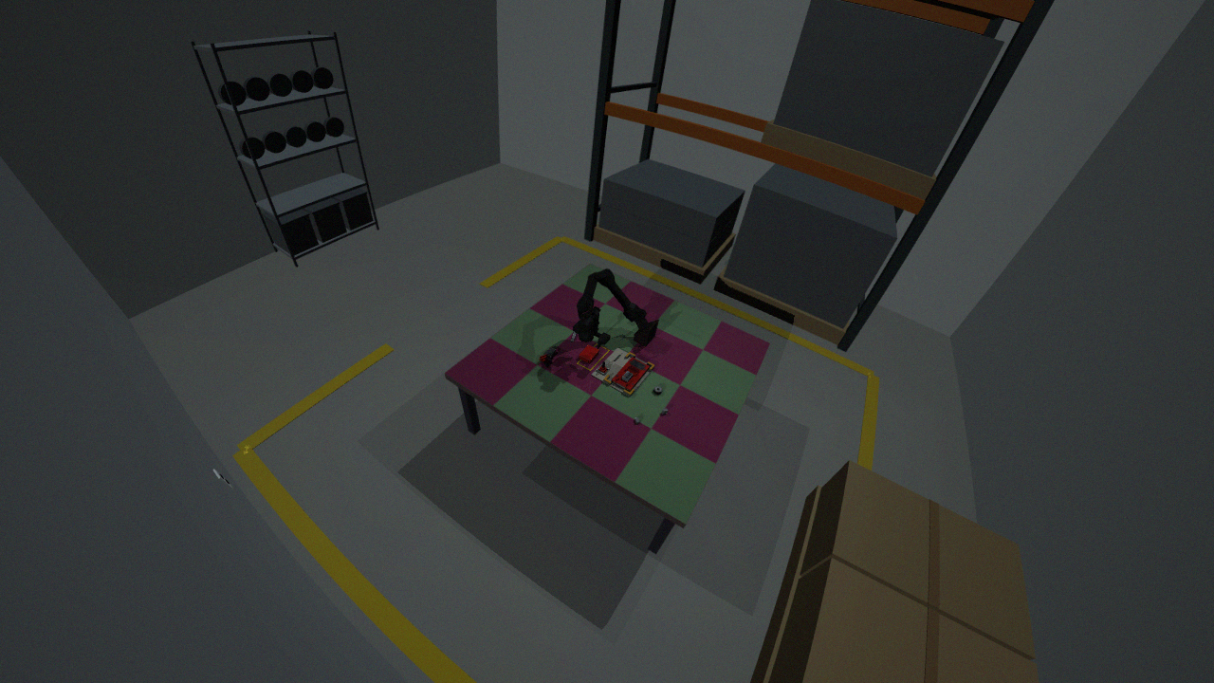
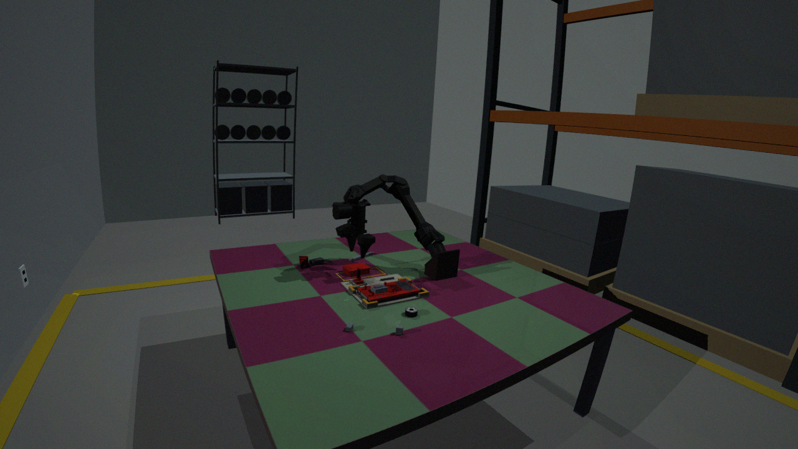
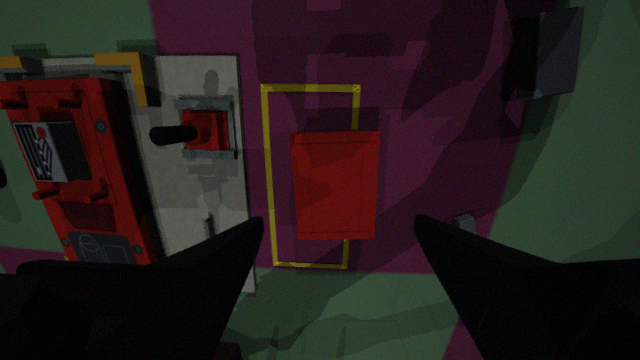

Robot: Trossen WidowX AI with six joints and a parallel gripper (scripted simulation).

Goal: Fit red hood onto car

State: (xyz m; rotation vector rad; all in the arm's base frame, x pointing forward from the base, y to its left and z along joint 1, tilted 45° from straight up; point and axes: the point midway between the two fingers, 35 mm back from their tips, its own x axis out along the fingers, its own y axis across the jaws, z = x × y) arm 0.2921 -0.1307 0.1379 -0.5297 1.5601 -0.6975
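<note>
The red hood lies 6 cm below my gripper tip. Also, from my gripper tip: grey engine block (25 cm to the left, 6 cm ahead, 5 cm below); then grey bar (15 cm to the right, 12 cm behind, 7 cm below); then jig (21 cm to the left, 6 cm below, 2 cm ahead).
</note>
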